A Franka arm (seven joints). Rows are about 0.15 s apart.
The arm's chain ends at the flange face. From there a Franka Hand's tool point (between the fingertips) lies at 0.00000 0.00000 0.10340 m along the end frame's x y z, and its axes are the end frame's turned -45 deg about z.
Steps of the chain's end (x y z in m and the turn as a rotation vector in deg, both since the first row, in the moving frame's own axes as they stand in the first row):
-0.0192 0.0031 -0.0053 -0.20 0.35 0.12
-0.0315 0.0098 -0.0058 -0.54 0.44 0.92
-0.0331 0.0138 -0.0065 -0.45 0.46 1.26
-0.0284 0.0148 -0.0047 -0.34 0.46 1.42
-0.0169 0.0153 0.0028 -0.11 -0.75 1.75
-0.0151 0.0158 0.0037 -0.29 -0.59 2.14
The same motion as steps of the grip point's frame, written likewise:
-0.0156 -0.0107 -0.0053 -0.39 0.11 0.12
-0.0293 -0.0141 -0.0058 -0.69 -0.07 0.92
-0.0332 -0.0125 -0.0065 -0.64 0.01 1.26
-0.0304 -0.0086 -0.0047 -0.57 0.08 1.42
-0.0239 -0.0020 0.0028 0.45 -0.61 1.75
-0.0230 0.0001 0.0037 0.21 -0.62 2.14

